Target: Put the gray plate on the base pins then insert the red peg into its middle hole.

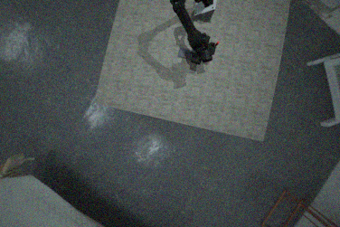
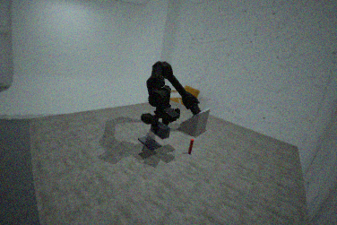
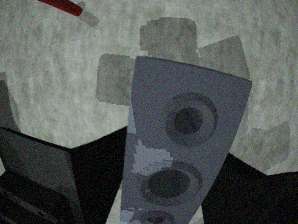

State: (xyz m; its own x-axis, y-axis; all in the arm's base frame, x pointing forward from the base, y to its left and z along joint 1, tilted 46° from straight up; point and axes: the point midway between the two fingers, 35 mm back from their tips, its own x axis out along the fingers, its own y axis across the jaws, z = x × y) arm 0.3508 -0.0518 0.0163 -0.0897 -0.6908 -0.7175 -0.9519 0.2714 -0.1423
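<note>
Now: the red peg 140 mm to the left of my gripper tip, 90 mm behind it and 60 mm below it. Also, from my gripper tip: gray plate 30 mm above.
</note>
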